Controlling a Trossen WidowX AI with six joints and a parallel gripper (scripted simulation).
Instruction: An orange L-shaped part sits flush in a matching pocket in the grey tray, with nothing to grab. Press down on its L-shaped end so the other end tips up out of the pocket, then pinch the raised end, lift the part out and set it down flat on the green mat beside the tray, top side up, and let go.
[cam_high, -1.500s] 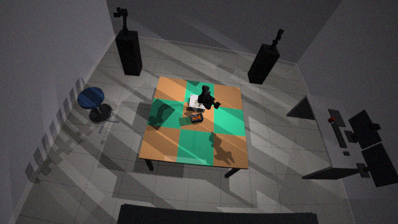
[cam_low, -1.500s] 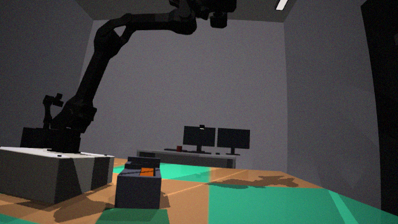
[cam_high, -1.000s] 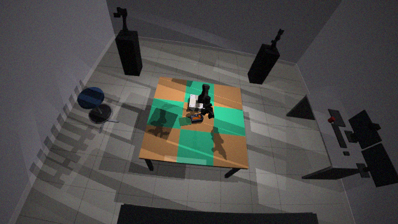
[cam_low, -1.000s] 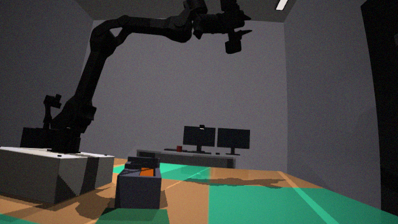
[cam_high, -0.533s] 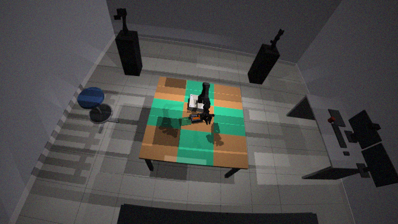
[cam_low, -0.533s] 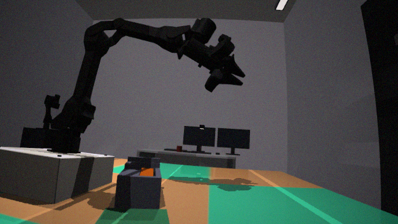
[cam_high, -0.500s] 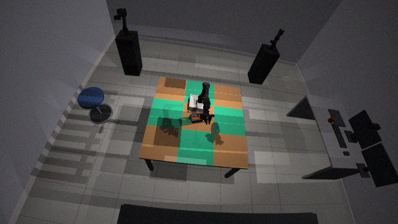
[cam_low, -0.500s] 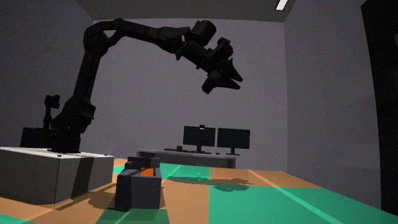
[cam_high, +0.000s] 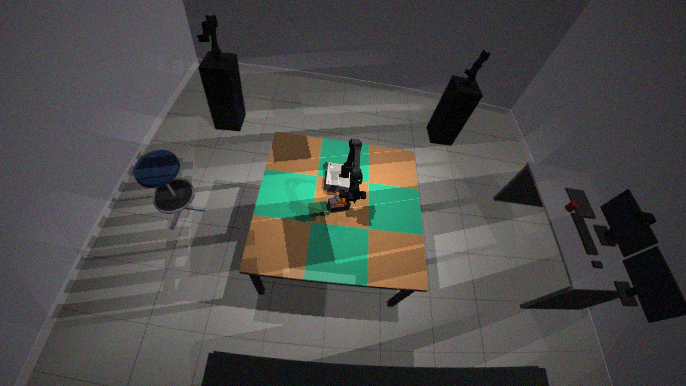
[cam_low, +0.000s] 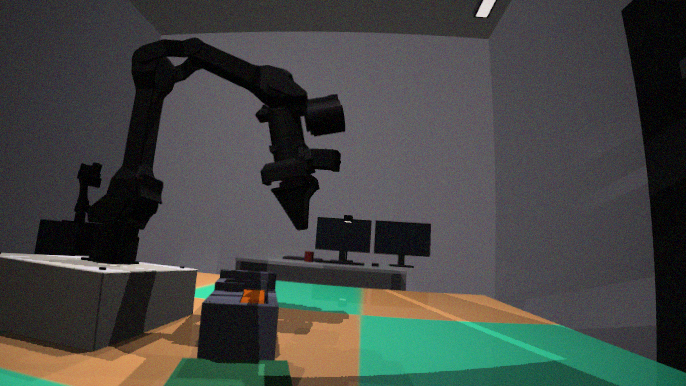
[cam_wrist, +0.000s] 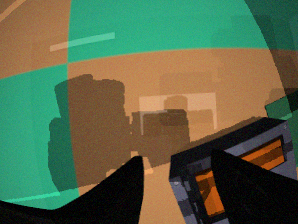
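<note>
The orange L-shaped part lies 7 cm behind my gripper tip, 6 cm to the right of it and 12 cm below it. Round my gripper tip: green mat (2 cm behind, 22 cm to the right, 18 cm below).
</note>
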